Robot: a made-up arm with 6 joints.
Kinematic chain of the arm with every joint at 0, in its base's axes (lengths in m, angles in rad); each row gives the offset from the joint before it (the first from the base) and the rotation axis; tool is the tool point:
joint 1: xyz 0 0 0.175 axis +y
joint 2: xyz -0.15 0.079 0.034 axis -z
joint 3: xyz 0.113 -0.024 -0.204 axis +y
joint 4: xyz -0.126 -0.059 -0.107 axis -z
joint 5: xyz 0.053 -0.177 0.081 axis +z
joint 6: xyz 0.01 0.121 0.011 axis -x
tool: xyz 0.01 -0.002 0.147
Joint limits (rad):
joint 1: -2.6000..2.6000
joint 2: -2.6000..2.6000
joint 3: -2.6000..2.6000
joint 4: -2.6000..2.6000
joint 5: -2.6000..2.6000
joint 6: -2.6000..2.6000
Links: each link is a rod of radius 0.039 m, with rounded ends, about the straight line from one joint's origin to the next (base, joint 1, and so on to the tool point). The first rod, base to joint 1, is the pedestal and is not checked.
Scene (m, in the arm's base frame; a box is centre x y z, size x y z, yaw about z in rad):
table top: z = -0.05
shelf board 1: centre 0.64 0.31 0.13 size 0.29 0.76 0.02 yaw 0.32
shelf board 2: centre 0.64 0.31 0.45 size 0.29 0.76 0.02 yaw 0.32
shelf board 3: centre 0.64 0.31 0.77 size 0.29 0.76 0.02 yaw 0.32
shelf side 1: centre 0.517 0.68 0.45 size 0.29 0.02 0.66 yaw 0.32
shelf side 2: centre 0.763 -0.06 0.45 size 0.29 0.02 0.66 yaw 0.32
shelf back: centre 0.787 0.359 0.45 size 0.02 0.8 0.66 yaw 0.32
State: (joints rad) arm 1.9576 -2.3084 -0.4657 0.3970 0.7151 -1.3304
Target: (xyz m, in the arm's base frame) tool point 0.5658 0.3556 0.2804
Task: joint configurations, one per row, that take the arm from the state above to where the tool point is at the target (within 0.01 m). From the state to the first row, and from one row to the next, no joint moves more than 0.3 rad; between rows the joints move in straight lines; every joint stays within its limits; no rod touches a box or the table.
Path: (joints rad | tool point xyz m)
1: 2.0218 -2.3376 -0.1949 0.5022 0.9036 -1.0870 | -0.1612 0.2365 0.1793
2: 2.0861 -2.3667 0.0760 0.6074 1.0921 -0.8436 | -0.0931 0.2154 0.1650
3: 2.1503 -2.3959 0.3468 0.7126 1.2806 -0.6001 | -0.0148 0.2040 0.1554
4: 2.2146 -2.4250 0.6177 0.8178 1.4691 -0.3567 | 0.0701 0.2022 0.1504
5: 2.2788 -2.4542 0.8885 0.9230 1.6576 -0.1133 | 0.1588 0.2098 0.1502
6: 2.3430 -2.4834 1.1594 1.0282 1.8460 0.1301 | 0.2488 0.2267 0.1559
7: 2.4073 -2.5125 1.4302 1.1334 2.0345 0.3735 | 0.3375 0.2522 0.1694
8: 2.4715 -2.5417 1.7010 1.2386 2.2230 0.6169 | 0.4221 0.2845 0.1934
9: 2.5358 -2.5708 1.9719 1.3438 2.4115 0.8604 | 0.4994 0.3205 0.2300
10: 2.6000 -2.6000 2.2427 1.4490 2.6000 1.1038 | 0.5658 0.3556 0.2804

